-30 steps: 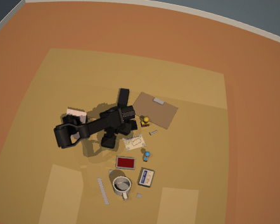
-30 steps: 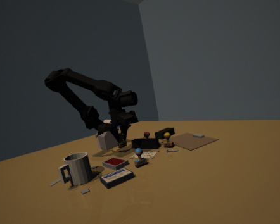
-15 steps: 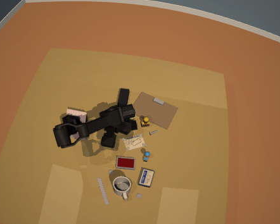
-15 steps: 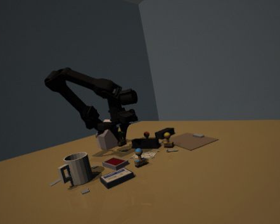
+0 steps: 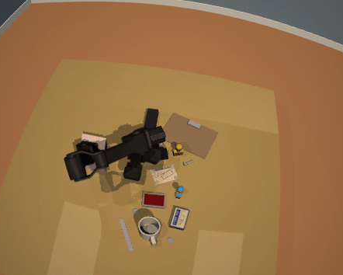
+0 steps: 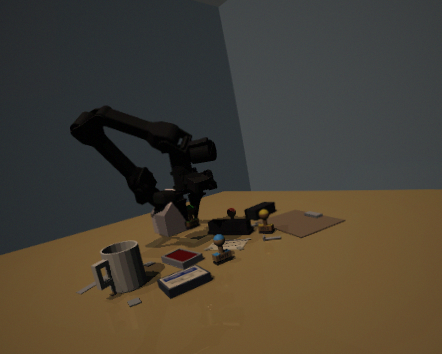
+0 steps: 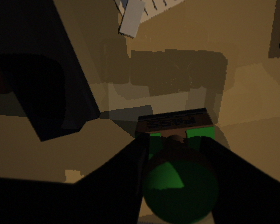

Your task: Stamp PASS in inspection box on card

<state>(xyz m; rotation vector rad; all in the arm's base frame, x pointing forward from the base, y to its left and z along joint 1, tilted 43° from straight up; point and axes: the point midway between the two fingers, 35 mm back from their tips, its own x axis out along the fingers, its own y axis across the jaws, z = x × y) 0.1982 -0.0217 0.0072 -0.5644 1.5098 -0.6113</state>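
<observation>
My gripper tip is now 9 cm short of the red ink pad, 11 cm to the left of it and 6 cm above it. Also, from my gripper tip: white card (11 cm ahead, 2 cm to the left, 7 cm below); green-knobbed stamp (right at my gripper tip); black bar (5 cm ahead, 10 cm to the left, 5 cm below).
</observation>
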